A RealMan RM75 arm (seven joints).
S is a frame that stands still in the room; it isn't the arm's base.
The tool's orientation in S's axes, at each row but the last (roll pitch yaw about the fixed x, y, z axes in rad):
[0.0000, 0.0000, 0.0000]
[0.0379, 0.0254, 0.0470]
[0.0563, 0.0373, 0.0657]
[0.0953, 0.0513, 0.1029]
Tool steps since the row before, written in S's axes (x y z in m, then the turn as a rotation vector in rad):
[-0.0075, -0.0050, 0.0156, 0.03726, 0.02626, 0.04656]
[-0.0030, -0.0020, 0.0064, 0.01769, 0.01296, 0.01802]
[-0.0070, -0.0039, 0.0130, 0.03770, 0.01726, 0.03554]
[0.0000, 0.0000, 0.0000, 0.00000, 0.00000, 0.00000]
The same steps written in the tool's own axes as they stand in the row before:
[-0.0075, -0.0050, 0.0156, 0.03726, 0.02626, 0.04656]
[-0.0033, -0.0016, 0.0064, 0.01782, 0.01281, 0.01801]
[-0.0077, -0.0027, 0.0129, 0.03740, 0.01680, 0.03607]
[0.0000, 0.0000, 0.0000, 0.00000, 0.00000, 0.00000]

